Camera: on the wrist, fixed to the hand. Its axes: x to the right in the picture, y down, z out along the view.
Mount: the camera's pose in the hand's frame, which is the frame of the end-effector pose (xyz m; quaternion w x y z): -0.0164 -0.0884 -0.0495 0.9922 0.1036 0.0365 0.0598
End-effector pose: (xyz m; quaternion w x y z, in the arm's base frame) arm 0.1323 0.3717 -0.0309 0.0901 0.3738 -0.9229 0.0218
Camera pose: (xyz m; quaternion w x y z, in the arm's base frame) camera 0.2126 0.3247 0.0124 0.0830 0.3242 -0.9324 0.1363
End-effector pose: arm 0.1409 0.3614 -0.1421 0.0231 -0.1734 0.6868 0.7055
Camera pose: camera 0.1908 0.3213 -0.2223 0.0264 0.1543 -0.7657 -0.6239
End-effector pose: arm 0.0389 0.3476 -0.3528 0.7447 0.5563 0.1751 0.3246
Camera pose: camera 0.0217 0.3568 -0.4536 0.6554 0.6277 0.2013 0.3687
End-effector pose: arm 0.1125 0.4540 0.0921 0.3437 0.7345 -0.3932 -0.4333
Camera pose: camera 0.1769 0.5167 0.0426 0.3052 0.7567 -0.4664 -0.3418
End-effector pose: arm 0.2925 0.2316 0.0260 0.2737 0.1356 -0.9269 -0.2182
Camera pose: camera 0.3455 0.1446 0.0137 0.3044 0.1154 -0.9403 -0.0991
